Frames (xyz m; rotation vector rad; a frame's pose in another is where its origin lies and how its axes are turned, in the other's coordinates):
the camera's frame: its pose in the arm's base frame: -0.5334 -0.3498 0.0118 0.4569 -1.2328 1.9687
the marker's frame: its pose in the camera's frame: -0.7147 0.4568 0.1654 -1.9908 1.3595 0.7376
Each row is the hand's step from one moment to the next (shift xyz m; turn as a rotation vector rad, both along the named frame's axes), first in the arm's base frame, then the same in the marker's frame.
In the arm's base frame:
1: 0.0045 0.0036 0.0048 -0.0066 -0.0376 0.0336
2: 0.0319 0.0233 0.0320 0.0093 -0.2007 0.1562
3: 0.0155 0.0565 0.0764 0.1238 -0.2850 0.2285
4: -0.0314 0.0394 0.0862 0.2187 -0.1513 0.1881
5: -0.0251 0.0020 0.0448 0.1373 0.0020 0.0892
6: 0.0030 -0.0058 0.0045 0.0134 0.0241 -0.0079
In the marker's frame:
1: 0.0058 0.0008 -0.0047 -0.0293 -0.0166 -0.0381
2: 0.0386 0.0068 -0.0323 -0.1474 -0.0393 -0.2037
3: 0.0741 -0.0350 -0.0505 -0.1733 0.0342 -0.3429
4: 0.0459 -0.0769 -0.0442 -0.0293 0.1133 -0.3040
5: 0.0040 -0.0444 -0.0256 0.0647 0.0701 -0.1331
6: -0.0034 0.0012 -0.0071 0.0247 0.0114 0.0091

